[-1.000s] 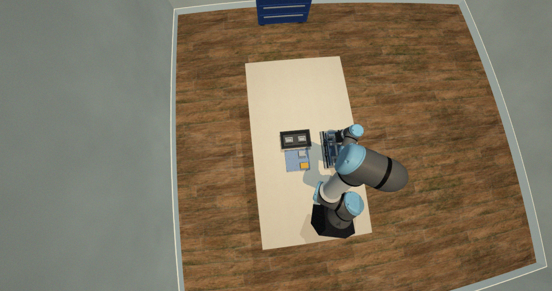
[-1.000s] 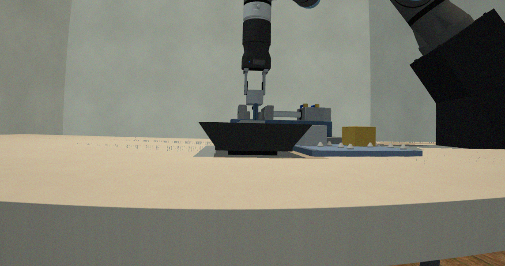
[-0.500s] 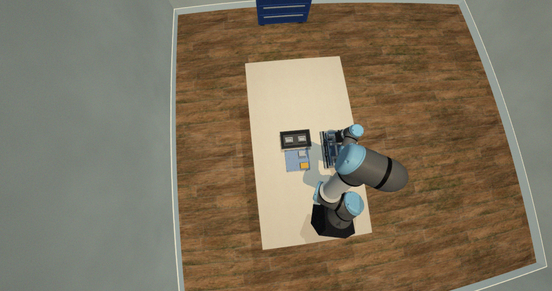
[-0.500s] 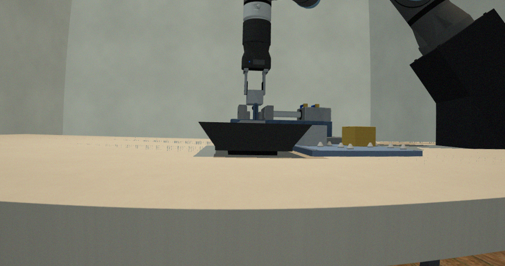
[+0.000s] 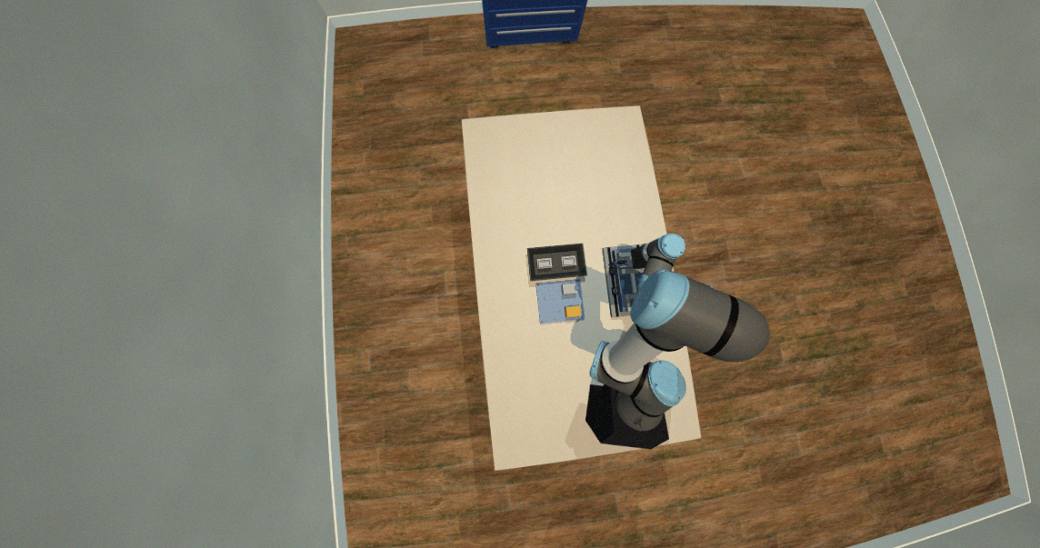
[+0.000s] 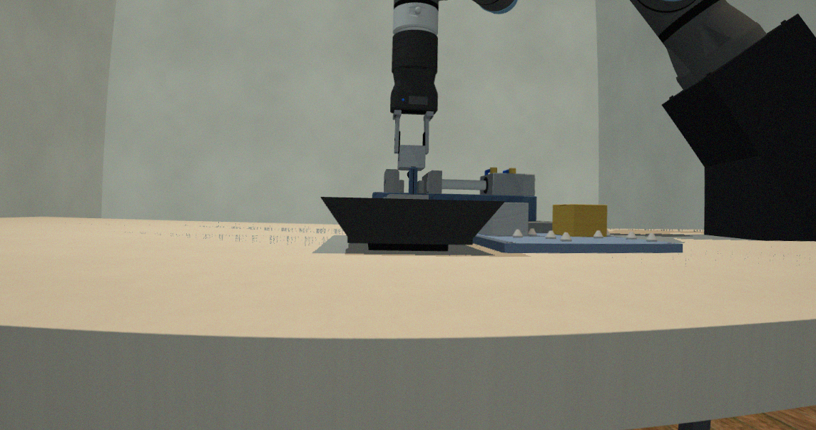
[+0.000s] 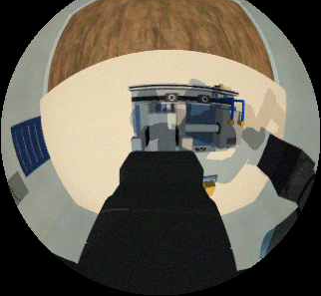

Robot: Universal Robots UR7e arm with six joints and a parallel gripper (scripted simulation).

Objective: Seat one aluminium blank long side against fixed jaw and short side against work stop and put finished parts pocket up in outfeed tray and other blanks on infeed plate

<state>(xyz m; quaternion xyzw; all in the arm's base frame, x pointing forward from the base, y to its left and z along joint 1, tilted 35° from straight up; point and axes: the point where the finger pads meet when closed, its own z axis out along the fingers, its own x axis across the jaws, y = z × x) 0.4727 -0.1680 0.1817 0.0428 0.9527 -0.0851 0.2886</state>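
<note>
Now: the vise 110 mm below my hand, 70 mm behind it and 20 mm to the left of it. Also, from my hand: hose end block (160 mm behind, 70 mm below, 30 mm to the left); then brass blank (280 mm to the left, 130 mm behind, 120 mm below).
</note>
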